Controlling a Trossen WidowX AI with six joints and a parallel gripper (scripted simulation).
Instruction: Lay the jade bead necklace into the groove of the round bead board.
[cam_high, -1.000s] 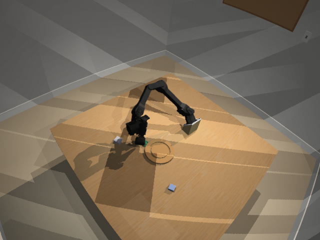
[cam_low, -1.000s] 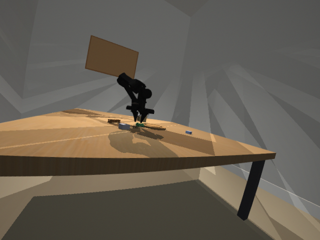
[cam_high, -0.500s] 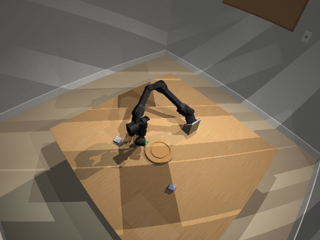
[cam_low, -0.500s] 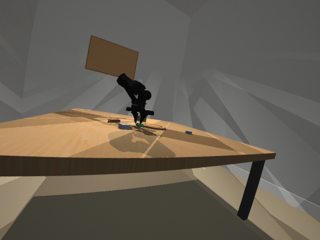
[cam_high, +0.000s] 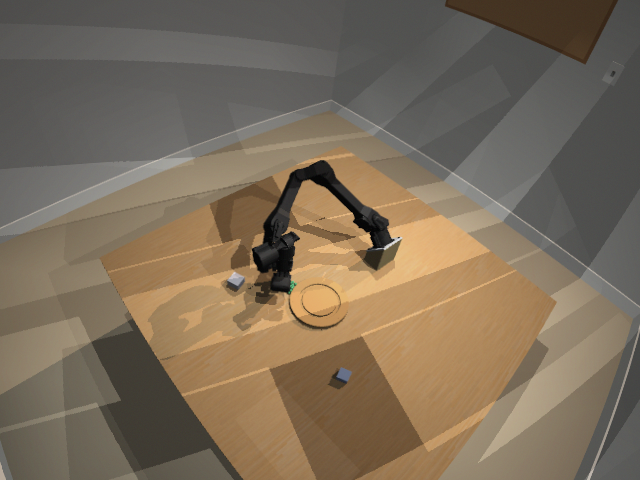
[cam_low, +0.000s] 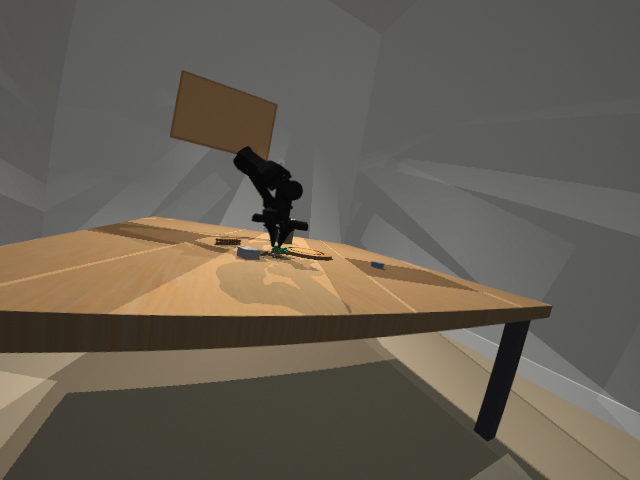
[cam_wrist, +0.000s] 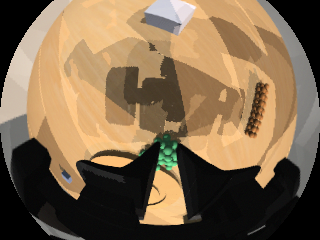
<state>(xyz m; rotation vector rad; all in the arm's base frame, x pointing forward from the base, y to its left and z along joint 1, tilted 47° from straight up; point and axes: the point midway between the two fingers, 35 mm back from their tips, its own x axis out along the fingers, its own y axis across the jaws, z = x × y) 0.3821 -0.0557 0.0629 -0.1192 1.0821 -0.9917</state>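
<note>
Right now my gripper tip is 70 mm past the round wooden bead board, 130 mm to the right of it and 10 mm above it. Also, from my gripper tip: blue block (20 mm ahead, 390 mm to the left, 10 mm below); pale grey block (130 mm ahead, 90 mm to the right, 10 mm below).
</note>
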